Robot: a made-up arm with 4 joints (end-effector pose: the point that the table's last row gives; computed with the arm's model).
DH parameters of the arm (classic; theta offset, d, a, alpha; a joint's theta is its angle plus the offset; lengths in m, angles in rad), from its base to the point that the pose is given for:
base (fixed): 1.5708 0.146 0 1.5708
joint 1: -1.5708 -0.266 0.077 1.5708
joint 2: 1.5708 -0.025 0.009 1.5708
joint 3: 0 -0.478 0.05 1.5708
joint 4: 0 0.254 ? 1.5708
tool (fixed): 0 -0.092 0 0
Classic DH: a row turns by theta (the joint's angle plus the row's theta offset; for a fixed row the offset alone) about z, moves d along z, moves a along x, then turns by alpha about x.
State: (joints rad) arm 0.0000 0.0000 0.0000 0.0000
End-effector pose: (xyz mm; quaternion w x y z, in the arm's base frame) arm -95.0 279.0 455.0 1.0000 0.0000 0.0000 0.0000
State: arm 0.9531 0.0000 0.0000 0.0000
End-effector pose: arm -95.0 -90.3 552.4 0.8886 0.4587 0.0000 0.0000
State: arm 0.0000 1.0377 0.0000 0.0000
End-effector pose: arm -511.5 279.0 412.4 0.8684 0.0000 -0.4959 0.0000
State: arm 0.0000 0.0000 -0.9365 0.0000
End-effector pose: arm -365.6 306.0 455.0 0.8924 0.0000 0.0000 0.4513
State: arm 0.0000 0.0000 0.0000 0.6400
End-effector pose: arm -172.1 279.0 406.3 0.9492 0.0000 0.3146 0.0000
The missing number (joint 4, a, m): 0.112
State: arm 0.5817 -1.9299 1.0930 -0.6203
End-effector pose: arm 58.5 273.5 -326.4 0.7917 -0.2819 0.5419 0.0041
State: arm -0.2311 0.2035 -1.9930 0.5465
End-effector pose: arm -592.3 56.7 342.3 0.4963 -0.3672 0.1822 0.7653
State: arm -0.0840 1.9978 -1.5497 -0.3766
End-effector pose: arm -560.9 177.6 -346.6 0.2459 -0.5178 -0.6418 0.5095
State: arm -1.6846 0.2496 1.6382 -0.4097
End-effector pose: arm -132.3 427.2 279.4 0.3866 -0.5210 -0.6905 -0.3198
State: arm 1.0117 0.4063 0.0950 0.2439
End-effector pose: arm -253.7 -132.5 541.4 0.8635 0.4957 -0.0491 -0.0786
